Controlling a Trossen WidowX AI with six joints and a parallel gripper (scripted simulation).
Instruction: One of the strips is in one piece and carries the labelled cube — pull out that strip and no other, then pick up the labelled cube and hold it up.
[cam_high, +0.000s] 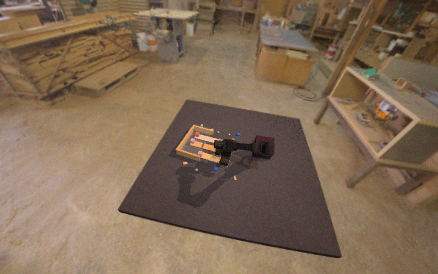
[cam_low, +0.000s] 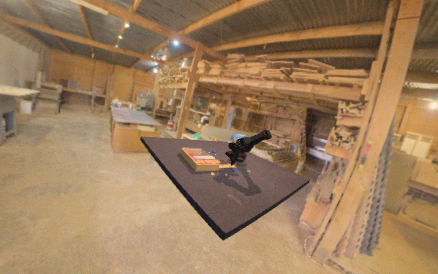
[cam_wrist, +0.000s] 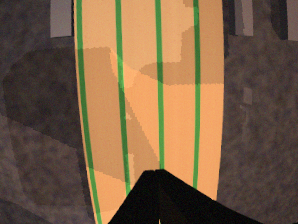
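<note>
Right now the strip is 90 mm ahead of my gripper tip and 10 mm to the right of it.
</note>
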